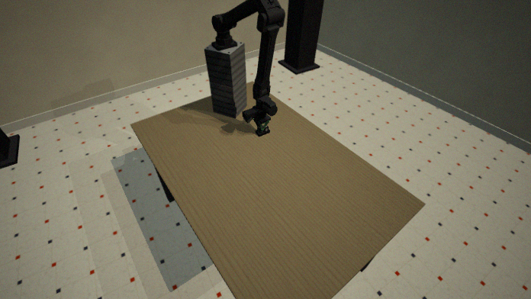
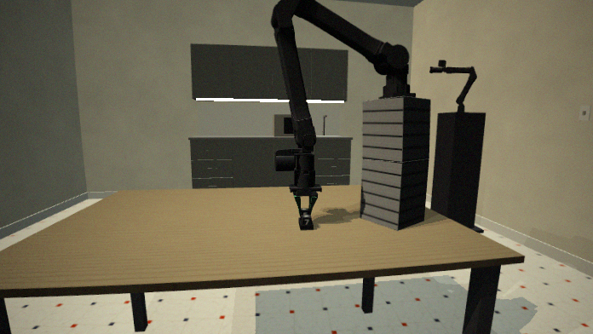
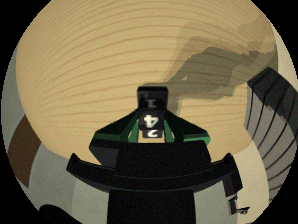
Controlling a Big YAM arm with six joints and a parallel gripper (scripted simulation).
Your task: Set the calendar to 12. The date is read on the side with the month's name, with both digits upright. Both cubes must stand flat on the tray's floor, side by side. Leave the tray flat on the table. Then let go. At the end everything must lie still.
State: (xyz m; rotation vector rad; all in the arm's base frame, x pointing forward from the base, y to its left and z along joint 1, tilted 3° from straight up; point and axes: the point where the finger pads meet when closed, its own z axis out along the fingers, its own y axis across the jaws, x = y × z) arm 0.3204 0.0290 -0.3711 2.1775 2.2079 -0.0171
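The black calendar tray is 1 cm to the left of my hand and 3 cm below it.
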